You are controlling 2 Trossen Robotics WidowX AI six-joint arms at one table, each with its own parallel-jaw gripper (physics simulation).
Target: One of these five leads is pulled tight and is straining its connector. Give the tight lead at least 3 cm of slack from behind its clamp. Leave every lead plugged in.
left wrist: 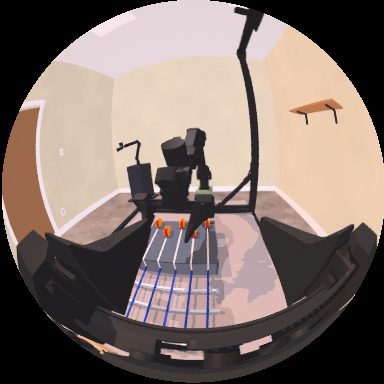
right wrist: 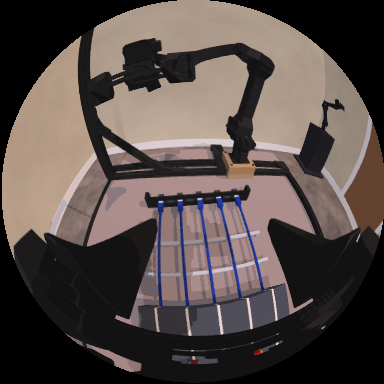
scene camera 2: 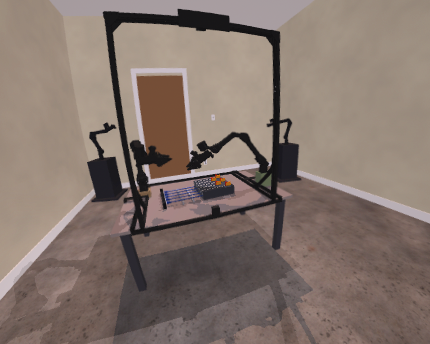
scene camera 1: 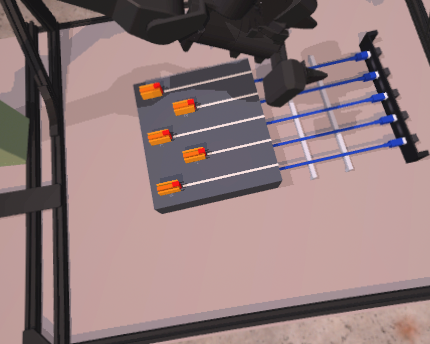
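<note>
Five blue leads point(scene camera 1: 310, 113) point(left wrist: 170, 295) point(right wrist: 207, 250) run from blue plugs seated in a black rail point(scene camera 1: 392, 106) point(right wrist: 190, 201) to a dark grey block point(scene camera 1: 210, 187) point(left wrist: 205, 267) point(right wrist: 235, 310). White lines continue across the block to orange pieces with red ends point(scene camera 1: 160, 137). All five leads look straight; I cannot tell which is tight. My right gripper point(scene camera 1: 320, 49) point(scene camera 2: 189, 166) point(right wrist: 215, 225) is open and empty, above the leads near the block's edge, hiding parts of the upper two in scene camera 1. My left gripper point(scene camera 2: 170, 159) is open and empty, raised over the rail side.
Two pale bars point(scene camera 1: 307, 155) point(scene camera 1: 345, 157) cross beneath the leads between block and rail. A black frame point(scene camera 2: 276, 115) stands around the table, with a low beam point(scene camera 1: 250, 311) along its edge. The two arms reach toward each other above the table.
</note>
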